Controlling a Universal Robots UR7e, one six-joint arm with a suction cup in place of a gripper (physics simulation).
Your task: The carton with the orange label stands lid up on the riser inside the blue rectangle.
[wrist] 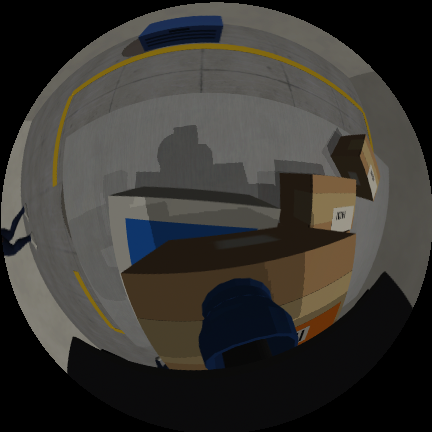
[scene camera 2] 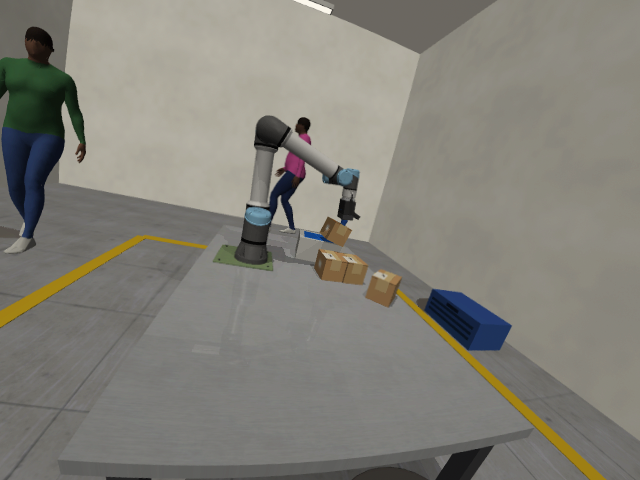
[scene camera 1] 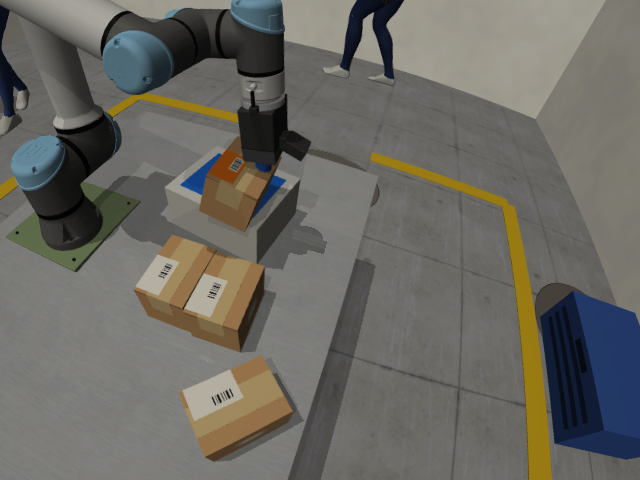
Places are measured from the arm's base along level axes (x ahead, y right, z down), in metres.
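Where they show: hand, its tool point: (wrist: 226, 281) (scene camera 1: 267, 171); arm's base, origin of its link: (scene camera 2: 251, 258) (scene camera 1: 73, 227).
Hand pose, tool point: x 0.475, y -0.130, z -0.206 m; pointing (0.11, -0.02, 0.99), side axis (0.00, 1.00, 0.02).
Note:
Each offset is from my tool point to the top centre of the thing.
The carton with the orange label {dx -0.050, dy +0.020, dz -0.033 m} (scene camera 1: 227, 193) (scene camera 2: 335, 231) (wrist: 225, 265) is plainly tilted, its label side slanting up, above the pale riser {dx -0.094, dy -0.046, dz +0.092 m} (scene camera 1: 279, 219) (scene camera 2: 305, 249) (wrist: 118, 220). In scene camera 1 its lower corner reaches over the riser's near edge; whether it touches the riser I cannot tell. The blue rectangle {dx -0.094, dy -0.046, dz +0.092 m} (scene camera 1: 196, 178) (scene camera 2: 312, 235) (wrist: 142, 240) on the riser's top shows on both sides of the carton and is partly hidden by it. My blue suction cup (scene camera 1: 263, 166) (scene camera 2: 344, 222) (wrist: 245, 320) is on the carton's upper face, off to one side, beside the orange label.
Two cartons with white labels {dx -0.112, dy +0.207, dz +0.109 m} (scene camera 1: 178, 263) {dx -0.008, dy +0.216, dz +0.109 m} (scene camera 1: 230, 294) stand side by side near the riser. A third white-label carton {dx +0.078, dy +0.404, dz +0.109 m} (scene camera 1: 237, 408) (scene camera 2: 383, 288) (wrist: 356, 160) stands farther off. A blue cabinet (scene camera 1: 594, 372) (scene camera 2: 467, 320) (wrist: 182, 32) is on the floor. Two people (scene camera 2: 36, 103) (scene camera 2: 296, 162) are beyond the table.

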